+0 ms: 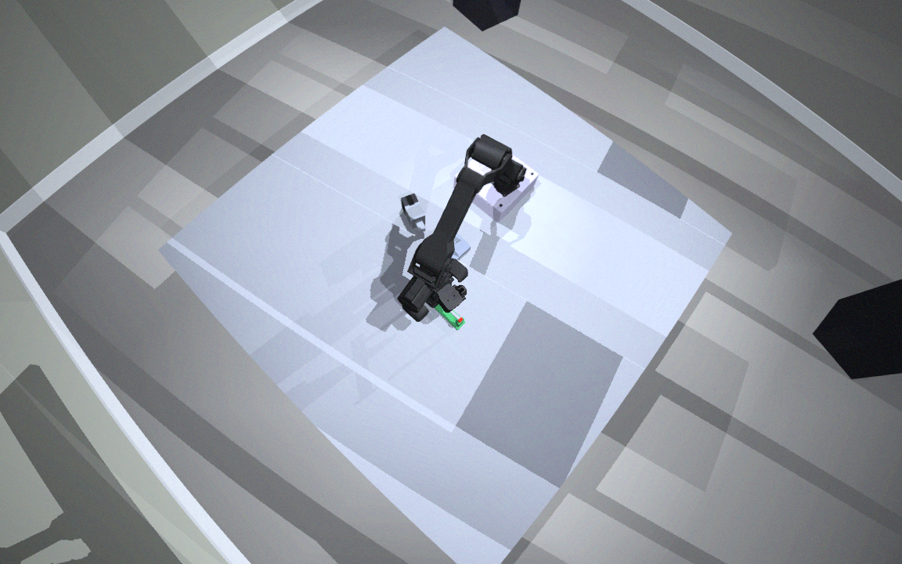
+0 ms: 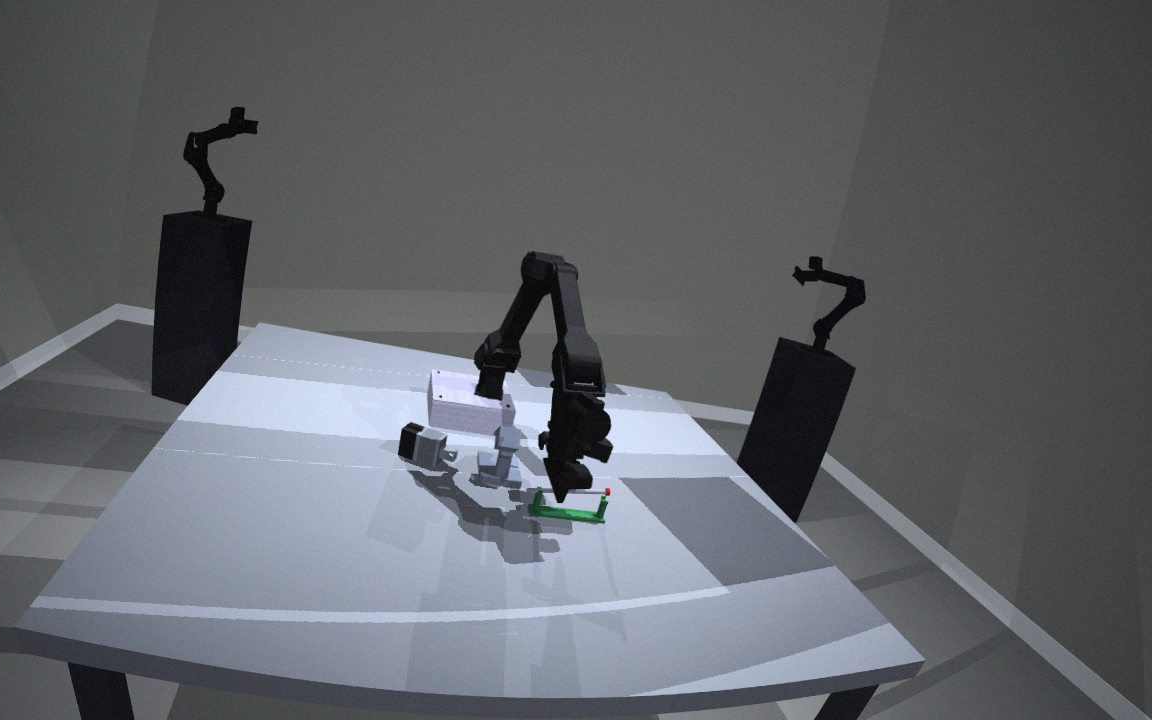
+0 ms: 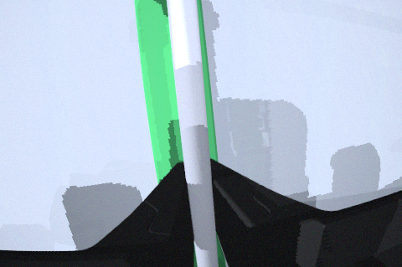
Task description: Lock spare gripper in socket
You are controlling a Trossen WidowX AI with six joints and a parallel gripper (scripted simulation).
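My gripper tip is now 10 mm past the cradle and 20 mm to the right of it. Also, from my gripper tip: spare gripper: 110 mm behind, 250 mm to the right; then socket: 110 mm behind, 110 mm to the right, 20 mm above.
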